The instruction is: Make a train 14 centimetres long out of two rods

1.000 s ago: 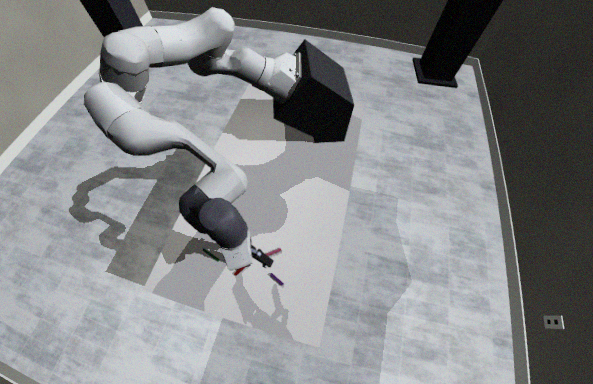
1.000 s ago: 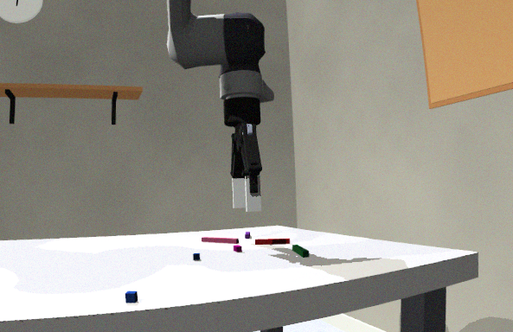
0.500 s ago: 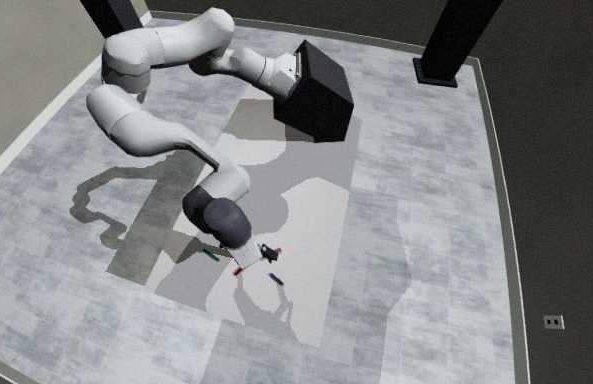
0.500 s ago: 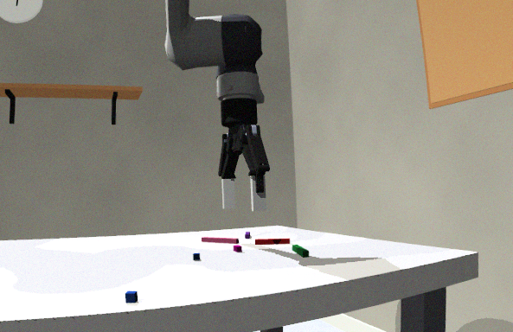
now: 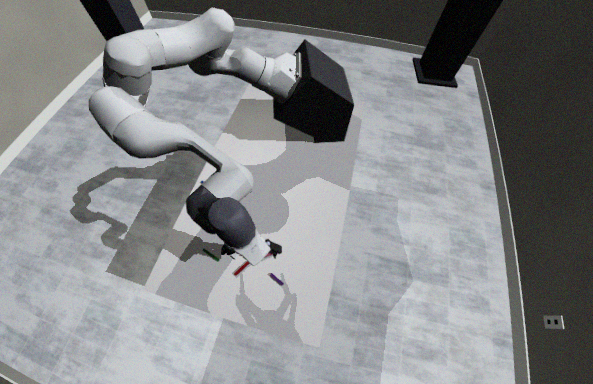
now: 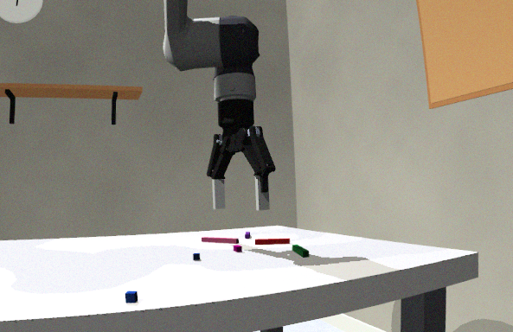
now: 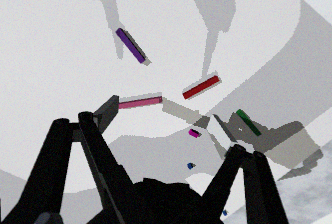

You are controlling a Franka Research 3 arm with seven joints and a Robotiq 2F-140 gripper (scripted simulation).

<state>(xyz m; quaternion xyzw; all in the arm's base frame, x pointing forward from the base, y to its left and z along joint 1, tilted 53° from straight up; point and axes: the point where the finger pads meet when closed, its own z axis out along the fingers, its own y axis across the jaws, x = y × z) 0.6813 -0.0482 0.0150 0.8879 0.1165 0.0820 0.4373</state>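
Right now the purple rod is 7 cm ahead of my hand, 8 cm to the left of it and 8 cm below it. Also, from my hand: red rod: 4 cm ahead, 5 cm to the right, 8 cm below; then pink rod: 3 cm behind, 5 cm to the left, 8 cm below; then magenta rod: 6 cm behind, 9 cm to the right, 8 cm below.
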